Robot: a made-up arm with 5 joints. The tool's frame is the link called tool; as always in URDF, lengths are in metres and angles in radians. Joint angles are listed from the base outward. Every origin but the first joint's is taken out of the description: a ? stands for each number. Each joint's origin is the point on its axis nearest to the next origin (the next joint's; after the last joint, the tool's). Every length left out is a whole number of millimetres.
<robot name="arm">
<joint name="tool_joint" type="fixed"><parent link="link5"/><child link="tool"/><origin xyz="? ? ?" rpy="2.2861 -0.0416 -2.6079"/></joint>
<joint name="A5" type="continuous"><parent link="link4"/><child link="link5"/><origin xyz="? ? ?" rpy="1.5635 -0.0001 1.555"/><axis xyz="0 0 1"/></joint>
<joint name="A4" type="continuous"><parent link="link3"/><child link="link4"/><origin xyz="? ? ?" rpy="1.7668 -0.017 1.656"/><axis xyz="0 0 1"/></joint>
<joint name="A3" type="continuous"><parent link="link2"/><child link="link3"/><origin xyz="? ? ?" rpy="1.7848 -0.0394 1.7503"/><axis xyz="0 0 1"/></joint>
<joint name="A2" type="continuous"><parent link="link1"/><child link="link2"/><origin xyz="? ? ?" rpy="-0.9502 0.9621 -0.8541"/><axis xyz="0 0 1"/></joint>
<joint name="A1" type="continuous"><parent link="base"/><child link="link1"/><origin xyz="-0.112 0.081 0.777" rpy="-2.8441 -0.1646 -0.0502"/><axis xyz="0 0 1"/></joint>
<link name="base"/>
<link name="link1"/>
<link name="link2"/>
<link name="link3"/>
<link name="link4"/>
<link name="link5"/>
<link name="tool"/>
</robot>
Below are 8 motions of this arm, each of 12 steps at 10 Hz.
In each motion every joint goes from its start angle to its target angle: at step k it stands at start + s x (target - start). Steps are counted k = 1, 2, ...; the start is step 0. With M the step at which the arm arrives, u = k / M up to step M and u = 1 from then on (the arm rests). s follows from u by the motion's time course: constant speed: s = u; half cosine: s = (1 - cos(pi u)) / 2; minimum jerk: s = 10 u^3 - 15 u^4 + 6 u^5.
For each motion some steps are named. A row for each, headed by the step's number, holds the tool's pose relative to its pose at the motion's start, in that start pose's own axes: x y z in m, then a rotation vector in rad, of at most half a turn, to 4 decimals.
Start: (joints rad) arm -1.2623 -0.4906 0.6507 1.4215 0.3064
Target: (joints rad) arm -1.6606 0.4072 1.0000 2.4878 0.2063
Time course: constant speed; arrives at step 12
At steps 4, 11, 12:
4: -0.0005 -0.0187 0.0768 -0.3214 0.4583 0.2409
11: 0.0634 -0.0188 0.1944 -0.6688 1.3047 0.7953
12: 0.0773 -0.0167 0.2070 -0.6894 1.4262 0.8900

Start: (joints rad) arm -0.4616 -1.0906 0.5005 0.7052 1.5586
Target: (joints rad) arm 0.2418 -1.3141 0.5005 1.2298 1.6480
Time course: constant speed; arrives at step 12
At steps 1, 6, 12:
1: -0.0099 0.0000 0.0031 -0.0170 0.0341 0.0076
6: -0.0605 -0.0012 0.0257 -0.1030 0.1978 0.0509
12: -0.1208 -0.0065 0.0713 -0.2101 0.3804 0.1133

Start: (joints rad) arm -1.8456 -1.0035 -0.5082 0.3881 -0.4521
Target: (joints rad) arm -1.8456 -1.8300 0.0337 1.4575 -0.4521
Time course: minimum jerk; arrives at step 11
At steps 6, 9, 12:
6: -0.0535 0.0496 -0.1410 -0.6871 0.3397 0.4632
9: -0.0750 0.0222 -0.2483 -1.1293 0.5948 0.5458
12: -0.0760 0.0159 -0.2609 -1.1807 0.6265 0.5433

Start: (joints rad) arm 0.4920 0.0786 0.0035 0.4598 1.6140
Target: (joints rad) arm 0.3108 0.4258 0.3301 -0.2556 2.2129
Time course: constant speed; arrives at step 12
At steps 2, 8, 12:
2: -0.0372 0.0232 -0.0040 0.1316 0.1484 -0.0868
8: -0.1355 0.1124 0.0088 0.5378 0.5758 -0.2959
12: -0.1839 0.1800 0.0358 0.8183 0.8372 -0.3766

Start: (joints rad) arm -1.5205 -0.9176 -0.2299 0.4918 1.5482
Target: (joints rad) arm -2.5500 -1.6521 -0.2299 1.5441 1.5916
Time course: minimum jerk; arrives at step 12
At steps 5, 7, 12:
5: 0.0628 -0.0319 -0.0116 -0.4219 -0.4915 -0.4490
7: 0.1063 -0.0817 0.0172 -0.7895 -0.8999 -0.8958
12: 0.1246 -0.1437 0.0882 -1.1655 -1.3527 -1.4427

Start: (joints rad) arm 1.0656 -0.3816 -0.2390 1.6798 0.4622
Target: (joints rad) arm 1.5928 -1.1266 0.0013 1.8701 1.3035
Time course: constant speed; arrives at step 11
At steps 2, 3, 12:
2: 0.0115 0.0266 -0.0213 -0.0348 0.0473 -0.1922
3: 0.0191 0.0413 -0.0305 -0.0395 0.0705 -0.2925
12: 0.1287 0.1834 -0.0428 0.2371 0.3029 -1.0931

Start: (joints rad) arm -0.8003 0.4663 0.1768 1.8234 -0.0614
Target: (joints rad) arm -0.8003 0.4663 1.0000 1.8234 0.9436
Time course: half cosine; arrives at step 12
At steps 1, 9, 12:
1: 0.0007 0.0011 0.0021 0.0056 0.0222 -0.0205
9: 0.0921 0.0544 0.1389 0.2999 1.1730 -0.9503
12: 0.1253 0.0568 0.1645 0.3545 1.3876 -1.0948

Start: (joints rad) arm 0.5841 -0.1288 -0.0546 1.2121 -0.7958
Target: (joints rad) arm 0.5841 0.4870 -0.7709 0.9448 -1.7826
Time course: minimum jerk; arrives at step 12
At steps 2, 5, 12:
2: -0.0016 -0.0040 0.0079 0.0262 -0.0491 0.0288
5: -0.0212 -0.0491 0.0754 0.2399 -0.5142 0.2221
12: -0.1167 -0.2004 0.1602 0.4855 -1.6283 0.2468

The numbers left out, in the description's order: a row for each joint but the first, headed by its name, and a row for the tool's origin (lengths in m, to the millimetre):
tool: 0.028 -0.086 0
A5: -0.004 -0.03 0
A4: 0.321 -0.077 0
A3: 0.076 0.044 0
A2: 0.012 -0.067 0

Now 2 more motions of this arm.
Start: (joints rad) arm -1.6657 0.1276 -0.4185 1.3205 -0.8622
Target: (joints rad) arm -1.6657 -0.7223 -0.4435 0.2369 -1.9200
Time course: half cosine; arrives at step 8
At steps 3, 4, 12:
3: 0.0057 0.0120 -0.0271 -0.3643 -0.3450 0.1411
4: 0.0011 0.0243 -0.0384 -0.6047 -0.5451 0.2925
12: -0.0508 0.0785 -0.0780 -1.2324 -0.9933 0.8874

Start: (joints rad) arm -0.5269 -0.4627 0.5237 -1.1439 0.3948
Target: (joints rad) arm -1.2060 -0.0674 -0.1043 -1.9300 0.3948
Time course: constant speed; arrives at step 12
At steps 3, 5, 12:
3: 0.0280 0.0165 0.0113 0.0575 -0.0042 -0.0345
5: 0.0441 0.0324 0.0159 0.0903 -0.0190 -0.0717
12: 0.0841 0.1040 0.0120 0.2027 -0.1720 -0.2610

